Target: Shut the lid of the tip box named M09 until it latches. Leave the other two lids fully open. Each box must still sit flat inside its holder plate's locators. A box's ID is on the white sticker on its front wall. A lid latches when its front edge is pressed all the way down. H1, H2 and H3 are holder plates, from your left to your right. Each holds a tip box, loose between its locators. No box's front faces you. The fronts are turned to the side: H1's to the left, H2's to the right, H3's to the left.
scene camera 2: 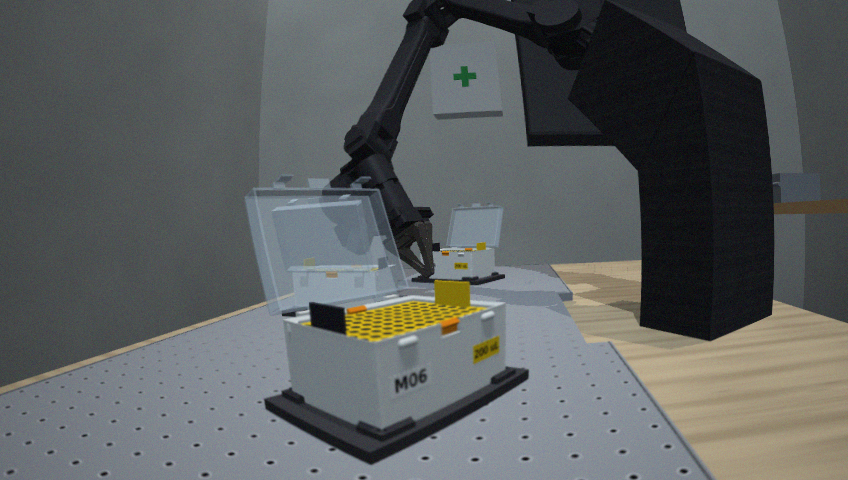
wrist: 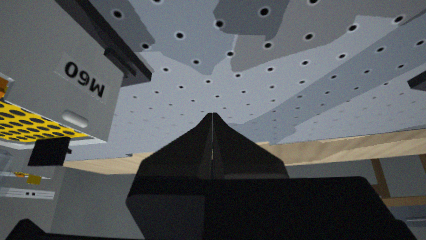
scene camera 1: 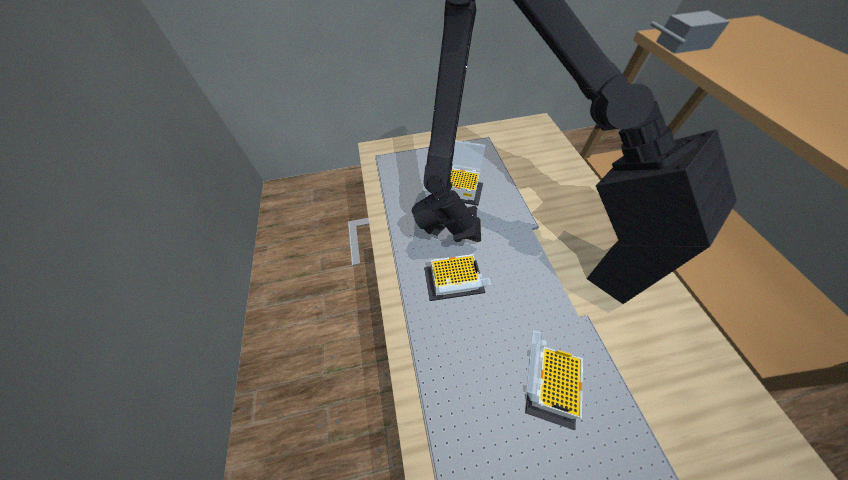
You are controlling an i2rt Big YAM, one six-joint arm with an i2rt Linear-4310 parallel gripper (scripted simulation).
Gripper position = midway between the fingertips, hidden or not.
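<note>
My gripper (scene camera 2: 430, 275), visible. In the wrist view too, the gripper (wrist: 212, 120). Tip box (scene camera 2: 415, 374). Tip box (scene camera 2: 447, 264). Tip box (scene camera 1: 480, 283).
</note>
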